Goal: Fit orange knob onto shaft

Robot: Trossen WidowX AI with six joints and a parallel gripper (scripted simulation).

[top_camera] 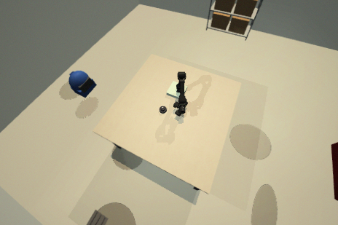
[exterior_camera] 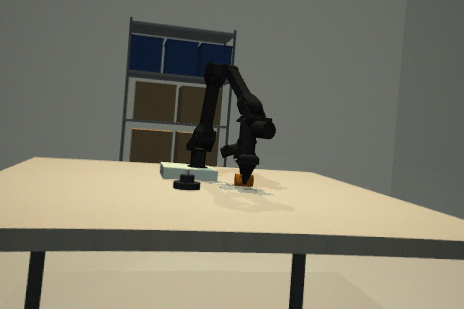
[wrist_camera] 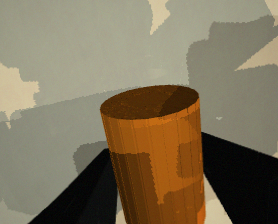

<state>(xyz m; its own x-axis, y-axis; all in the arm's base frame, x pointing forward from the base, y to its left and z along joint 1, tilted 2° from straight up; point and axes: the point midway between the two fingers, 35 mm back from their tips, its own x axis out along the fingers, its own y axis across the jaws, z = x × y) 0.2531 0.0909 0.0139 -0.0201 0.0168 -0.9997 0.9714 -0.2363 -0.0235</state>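
My gripper tip is 10 mm to the left of the orange knob and 10 mm below it. From my gripper tip the other things lie so: round pedestal (210 mm to the right, 40 mm ahead, 10 mm above).
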